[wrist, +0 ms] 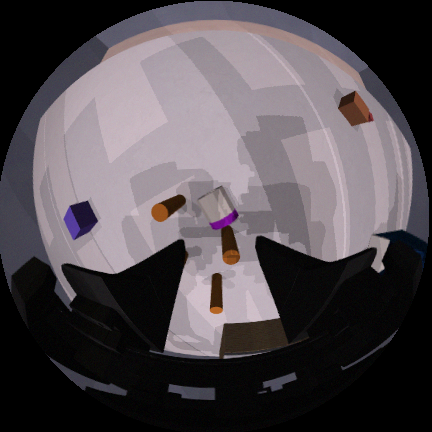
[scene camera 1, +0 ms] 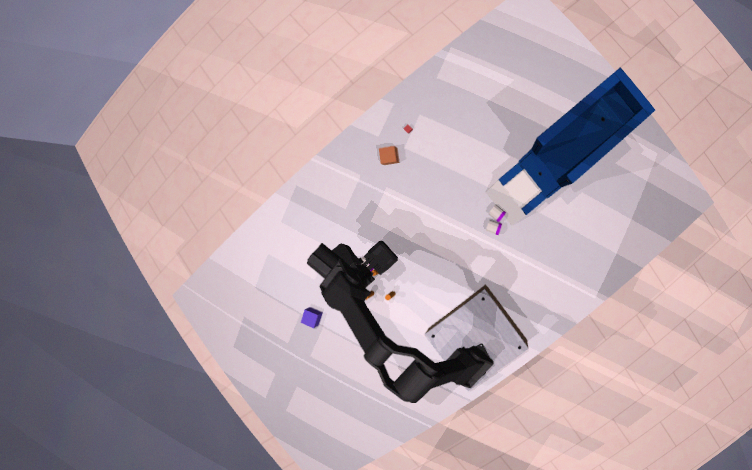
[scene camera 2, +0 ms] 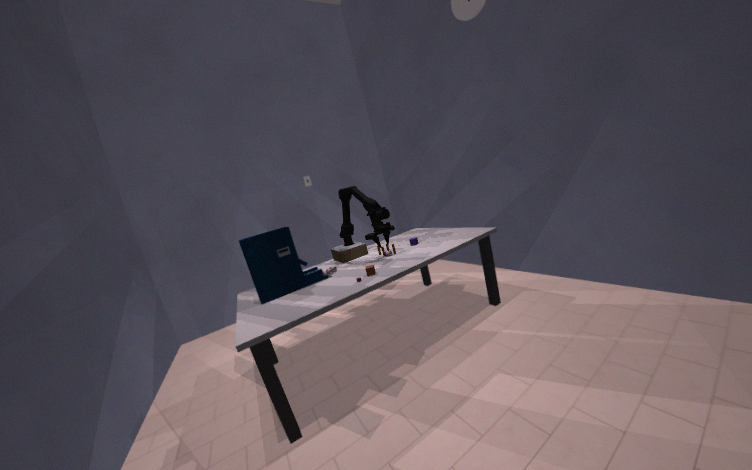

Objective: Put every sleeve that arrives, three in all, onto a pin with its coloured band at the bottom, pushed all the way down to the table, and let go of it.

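Note:
A pale sleeve (wrist: 216, 202) with a purple band lies on its side on the table among the orange-brown pins, its banded end beside the foot of one pin (wrist: 230, 248). Another pin (wrist: 167, 207) (scene camera 1: 389, 295) and a third pin (wrist: 216, 295) stand bare; a further one is mostly hidden behind the left finger in the wrist view. My gripper (wrist: 220, 243) (scene camera 2: 383, 244) is open and empty, above the pins and close to the lying sleeve. Two more sleeves, one (scene camera 1: 496, 212) and another (scene camera 1: 493, 226), lie side by side near the blue chute's mouth, with purple bands.
The blue chute (scene camera 1: 547, 178) (scene camera 2: 271, 266) has a white pad (scene camera 1: 519, 190) at its mouth. A purple cube (scene camera 1: 310, 317) (wrist: 80, 220), a brown-orange cube (scene camera 1: 388, 155) (wrist: 353, 109) and a small red cube (scene camera 1: 408, 128) are on the table. The arm stands on a base box (scene camera 1: 499, 327) (scene camera 2: 349, 253).

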